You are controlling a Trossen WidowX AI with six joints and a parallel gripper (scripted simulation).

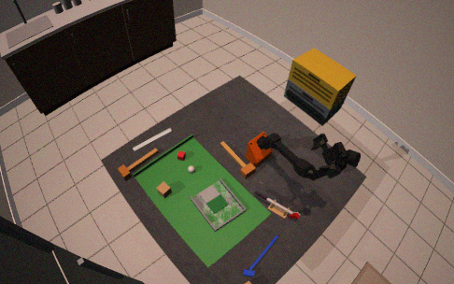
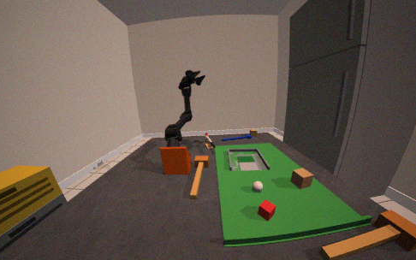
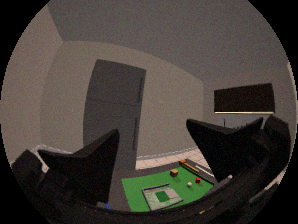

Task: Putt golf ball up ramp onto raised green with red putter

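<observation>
Now: the red putter 530 mm below my gripper tip, 40 mm to the right of it and 20 mm ahead of it. Round my gripper tip: small wooden frame 550 mm below, 30 mm to the right, 20 mm ahead; blue putter 570 mm below, 300 mm ahead, 80 mm to the left; green mat 580 mm below, 430 mm to the right, 270 mm ahead.
</observation>
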